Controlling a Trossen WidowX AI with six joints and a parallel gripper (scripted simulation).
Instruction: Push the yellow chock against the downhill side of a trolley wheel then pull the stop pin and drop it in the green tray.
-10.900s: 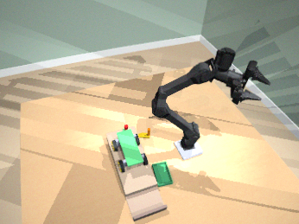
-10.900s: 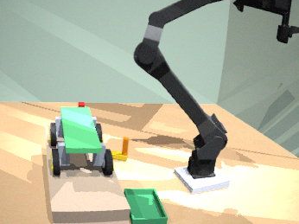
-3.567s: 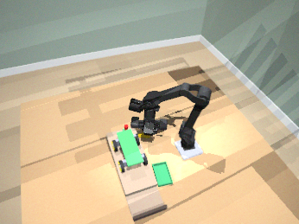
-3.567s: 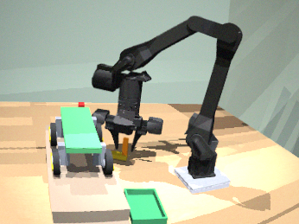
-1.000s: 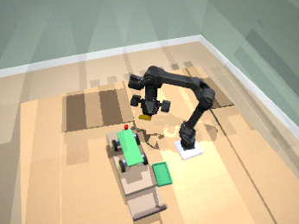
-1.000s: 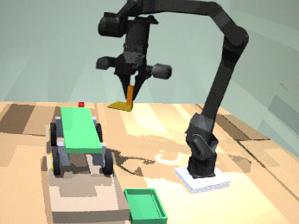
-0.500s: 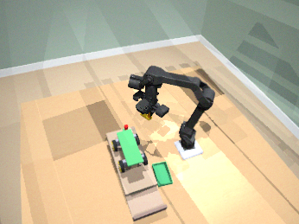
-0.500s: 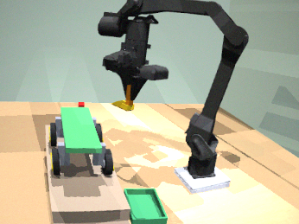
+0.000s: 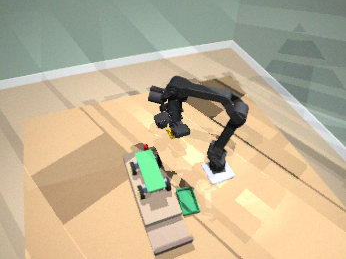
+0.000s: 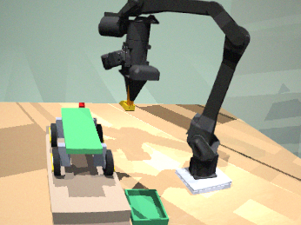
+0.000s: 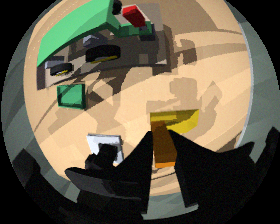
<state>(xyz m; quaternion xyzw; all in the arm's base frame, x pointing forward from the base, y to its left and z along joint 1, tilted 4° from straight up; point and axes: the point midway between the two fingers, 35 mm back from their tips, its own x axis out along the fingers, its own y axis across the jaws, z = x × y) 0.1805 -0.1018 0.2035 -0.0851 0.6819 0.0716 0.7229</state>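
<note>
Now: the trolley 150 mm to the left of my gripper tip, 120 mm ahead of it and 60 mm below it. From my gripper tip the other things lie so: chock (20 mm to the right, 10 mm below, 10 mm ahead); then red-headed stop pin (130 mm ahead, 40 mm to the left, 40 mm below).
</note>
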